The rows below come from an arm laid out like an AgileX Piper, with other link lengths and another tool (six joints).
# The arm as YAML. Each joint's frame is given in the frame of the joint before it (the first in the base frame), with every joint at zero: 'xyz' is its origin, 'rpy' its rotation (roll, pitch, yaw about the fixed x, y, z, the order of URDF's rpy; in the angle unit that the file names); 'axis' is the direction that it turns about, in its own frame. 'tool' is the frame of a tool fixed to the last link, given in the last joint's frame.
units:
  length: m
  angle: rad
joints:
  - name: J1
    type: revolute
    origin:
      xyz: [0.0, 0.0, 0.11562]
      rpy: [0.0, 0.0, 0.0]
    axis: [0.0, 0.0, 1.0]
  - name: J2
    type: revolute
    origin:
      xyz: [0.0, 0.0, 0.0]
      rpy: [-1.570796, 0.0, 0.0]
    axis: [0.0, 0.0, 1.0]
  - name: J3
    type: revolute
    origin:
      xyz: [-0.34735, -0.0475, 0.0]
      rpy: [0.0, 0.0, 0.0]
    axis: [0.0, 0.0, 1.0]
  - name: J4
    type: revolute
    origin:
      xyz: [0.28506, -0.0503, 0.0]
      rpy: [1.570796, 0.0, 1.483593]
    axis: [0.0, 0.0, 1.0]
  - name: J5
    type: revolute
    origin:
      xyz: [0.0, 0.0, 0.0]
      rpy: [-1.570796, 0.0, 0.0]
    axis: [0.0, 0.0, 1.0]
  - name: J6
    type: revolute
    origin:
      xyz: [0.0, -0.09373, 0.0]
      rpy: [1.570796, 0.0, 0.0]
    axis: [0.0, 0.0, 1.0]
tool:
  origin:
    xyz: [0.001, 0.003, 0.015]
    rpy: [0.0, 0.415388, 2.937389]
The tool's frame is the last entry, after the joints.
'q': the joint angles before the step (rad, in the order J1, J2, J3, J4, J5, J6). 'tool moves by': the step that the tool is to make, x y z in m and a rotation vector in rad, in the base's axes. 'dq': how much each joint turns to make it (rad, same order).
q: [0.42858 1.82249 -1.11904 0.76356 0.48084 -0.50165]
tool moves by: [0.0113 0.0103 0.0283 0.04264 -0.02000 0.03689]
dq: [0.00004 0.00008 -0.09757 -0.00806 0.07732 0.01606]
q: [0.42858 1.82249 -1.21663 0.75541 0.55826 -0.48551]
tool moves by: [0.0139 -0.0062 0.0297 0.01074 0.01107 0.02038]
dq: [-0.03380 0.00005 -0.10933 -0.06100 0.12260 0.06067]
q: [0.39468 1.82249 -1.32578 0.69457 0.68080 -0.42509]
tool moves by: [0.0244 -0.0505 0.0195 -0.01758 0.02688 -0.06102]
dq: [-0.12645 0.00002 -0.07746 -0.05461 0.12126 0.03183]
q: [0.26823 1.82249 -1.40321 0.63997 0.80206 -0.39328]
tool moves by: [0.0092 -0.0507 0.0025 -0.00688 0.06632 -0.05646]
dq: [-0.11974 -0.00004 -0.01823 -0.01338 0.10497 -0.00011]
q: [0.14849 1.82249 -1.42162 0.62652 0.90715 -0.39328]
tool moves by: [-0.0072 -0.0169 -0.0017 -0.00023 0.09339 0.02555]
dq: [-0.04282 -0.00004 -0.00316 -0.00998 0.11790 0.00006]
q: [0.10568 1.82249 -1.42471 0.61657 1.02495 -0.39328]
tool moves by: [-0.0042 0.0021 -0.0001 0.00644 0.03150 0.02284]
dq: [0.00254 0.00007 -0.00072 0.00314 0.03842 -0.00007]
